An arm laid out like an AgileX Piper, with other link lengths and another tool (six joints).
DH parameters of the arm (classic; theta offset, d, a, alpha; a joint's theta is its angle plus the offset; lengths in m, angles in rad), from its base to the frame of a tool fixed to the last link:
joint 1: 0 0.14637 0 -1.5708
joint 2: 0.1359 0 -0.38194 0
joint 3: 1.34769 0 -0.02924 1.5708
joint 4: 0 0.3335 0 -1.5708
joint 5: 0 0 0 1.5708
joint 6: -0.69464 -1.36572 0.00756 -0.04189
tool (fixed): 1.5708 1.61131 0 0
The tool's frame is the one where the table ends.
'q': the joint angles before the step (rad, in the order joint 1, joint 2, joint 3, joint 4, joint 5, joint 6). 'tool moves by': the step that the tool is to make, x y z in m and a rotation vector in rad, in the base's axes. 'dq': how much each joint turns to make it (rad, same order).
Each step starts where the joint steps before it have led.
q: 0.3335 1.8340 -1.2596 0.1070 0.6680 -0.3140
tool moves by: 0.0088 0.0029 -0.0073 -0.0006 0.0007 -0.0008
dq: 0.0000 0.0302 -0.0217 0.0001 -0.0077 0.0000
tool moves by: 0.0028 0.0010 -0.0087 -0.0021 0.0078 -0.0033
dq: 0.0001 0.0203 -0.0037 -0.0001 -0.0088 0.0029
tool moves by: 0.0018 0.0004 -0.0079 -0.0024 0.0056 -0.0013
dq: -0.0001 0.0161 0.0000 0.0000 -0.0101 0.0003
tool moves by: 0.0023 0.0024 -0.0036 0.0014 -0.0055 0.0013
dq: 0.0033 0.0082 -0.0002 -0.0001 -0.0137 0.0009
